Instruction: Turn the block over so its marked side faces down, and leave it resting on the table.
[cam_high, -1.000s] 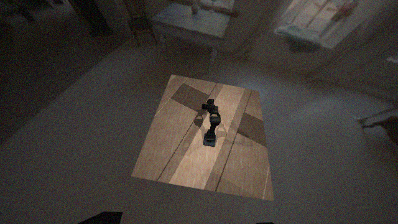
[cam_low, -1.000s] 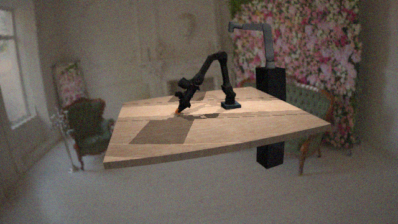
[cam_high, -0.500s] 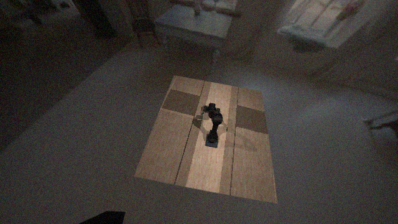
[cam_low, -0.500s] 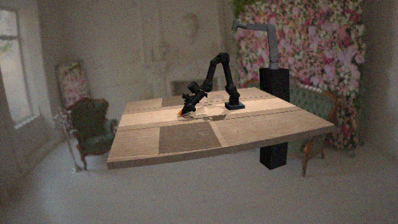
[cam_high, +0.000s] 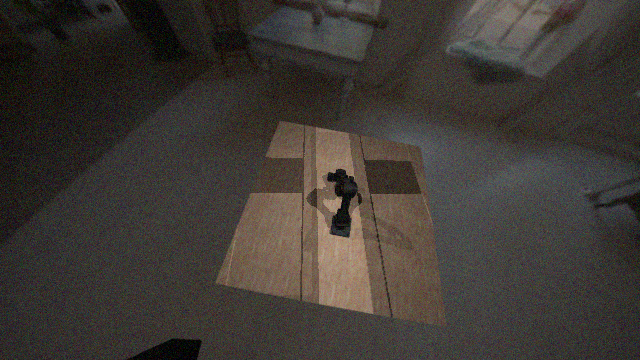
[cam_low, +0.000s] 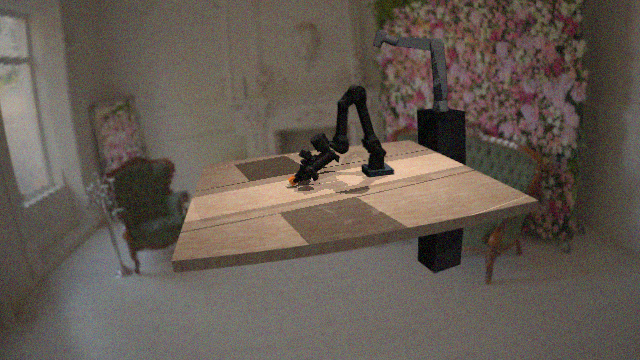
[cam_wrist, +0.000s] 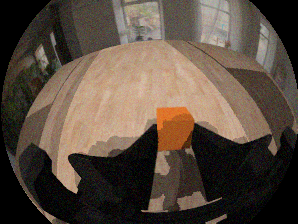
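Now: gripper tip 1 cm above the orange block.
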